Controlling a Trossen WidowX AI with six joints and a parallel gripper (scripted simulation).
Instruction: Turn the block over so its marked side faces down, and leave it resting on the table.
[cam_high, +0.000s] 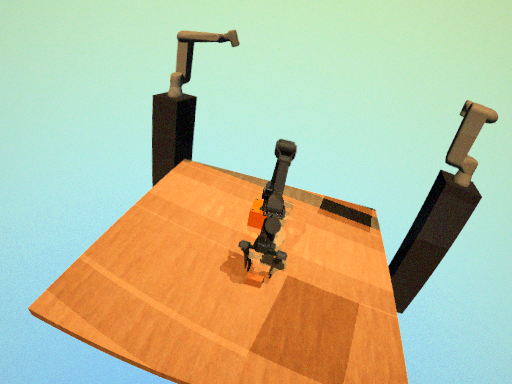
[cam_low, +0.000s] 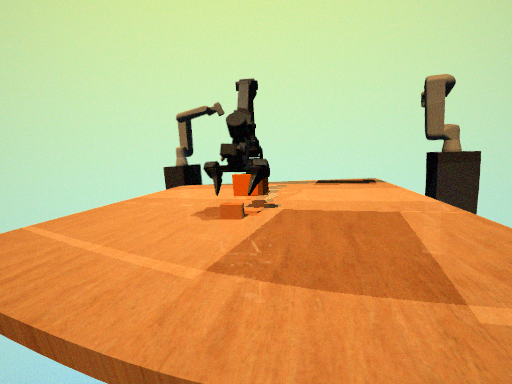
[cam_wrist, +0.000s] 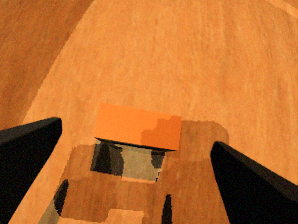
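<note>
The orange block is 40 mm below my gripper tip.
</note>
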